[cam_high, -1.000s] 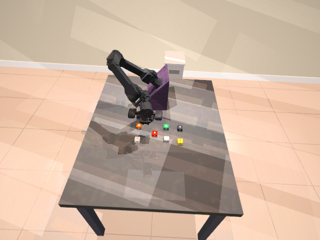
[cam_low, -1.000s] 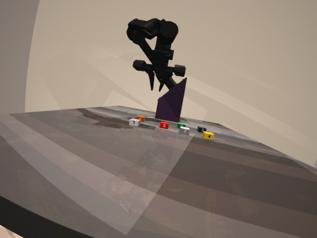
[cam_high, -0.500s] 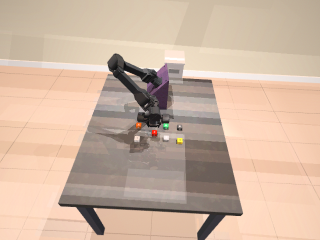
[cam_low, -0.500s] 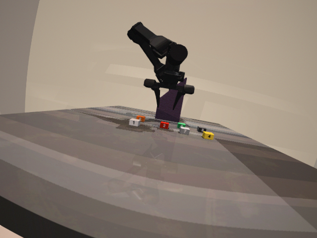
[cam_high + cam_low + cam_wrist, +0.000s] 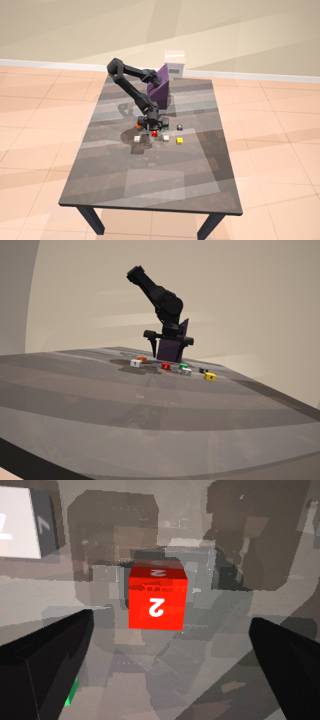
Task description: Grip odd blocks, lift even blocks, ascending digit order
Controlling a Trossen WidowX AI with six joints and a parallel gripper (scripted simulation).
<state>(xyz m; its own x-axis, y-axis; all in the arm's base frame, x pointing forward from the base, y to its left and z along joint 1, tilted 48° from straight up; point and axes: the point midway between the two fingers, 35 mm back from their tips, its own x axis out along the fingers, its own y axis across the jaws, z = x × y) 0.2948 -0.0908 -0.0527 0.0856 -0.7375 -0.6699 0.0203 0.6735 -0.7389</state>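
My gripper tip is now 2 cm above the red block marked 2 and 1 cm to the right of it. Round my gripper tip: white block marked 1 (10 cm to the right, 6 cm ahead, 2 cm below); green block (8 cm to the left, 6 cm behind, 2 cm below); grey block marked 7 (8 cm to the left, 4 cm ahead, 2 cm below).
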